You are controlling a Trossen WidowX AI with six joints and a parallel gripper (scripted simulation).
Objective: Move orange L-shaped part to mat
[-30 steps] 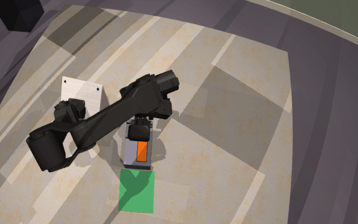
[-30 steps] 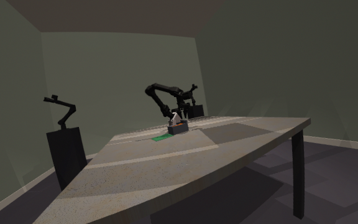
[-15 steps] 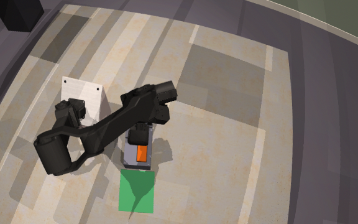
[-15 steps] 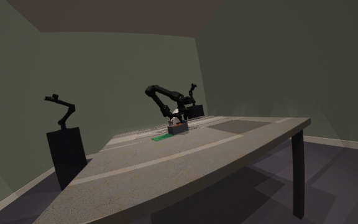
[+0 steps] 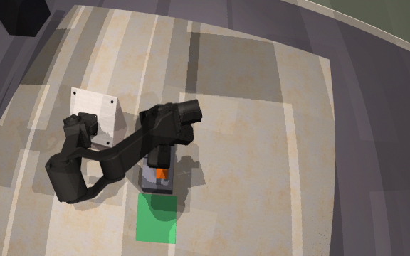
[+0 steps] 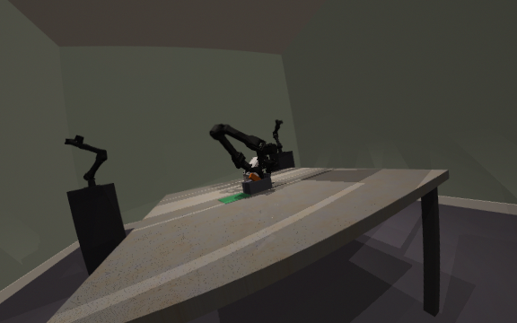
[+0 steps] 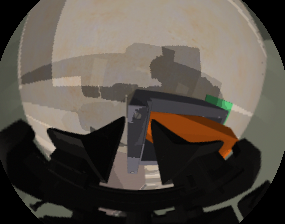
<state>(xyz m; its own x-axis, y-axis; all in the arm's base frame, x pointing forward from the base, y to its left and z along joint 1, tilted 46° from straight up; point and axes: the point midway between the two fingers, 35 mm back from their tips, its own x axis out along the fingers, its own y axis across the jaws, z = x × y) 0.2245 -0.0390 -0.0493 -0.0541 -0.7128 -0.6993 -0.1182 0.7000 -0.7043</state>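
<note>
Right now the orange L-shaped part is 5 cm to the right of my gripper tip and 1 cm above it. The rest, counted from my gripper tip: green mat (22 cm to the right, 6 cm below, 2 cm ahead).
</note>
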